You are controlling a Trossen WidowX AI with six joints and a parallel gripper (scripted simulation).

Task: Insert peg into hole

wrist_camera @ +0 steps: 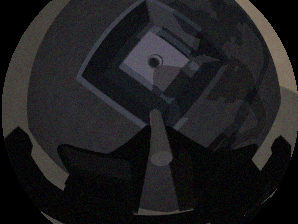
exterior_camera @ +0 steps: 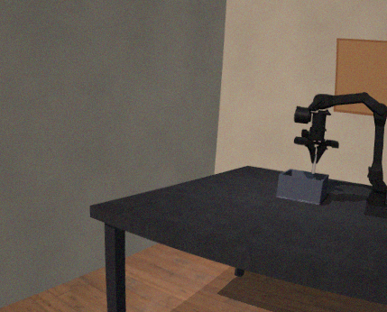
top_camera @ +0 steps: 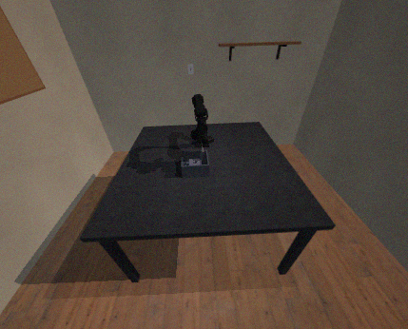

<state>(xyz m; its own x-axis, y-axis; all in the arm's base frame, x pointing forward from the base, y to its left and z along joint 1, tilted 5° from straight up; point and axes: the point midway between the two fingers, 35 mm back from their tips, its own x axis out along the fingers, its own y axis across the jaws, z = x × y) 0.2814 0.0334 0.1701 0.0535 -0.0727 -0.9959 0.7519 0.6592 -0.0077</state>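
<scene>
My hand is 50 mm short of the plate, 50 mm to the left of it and 150 mm above it. Round my hand: peg: 40 mm below; grey box: 50 mm ahead, 50 mm to the right, 170 mm below.
</scene>
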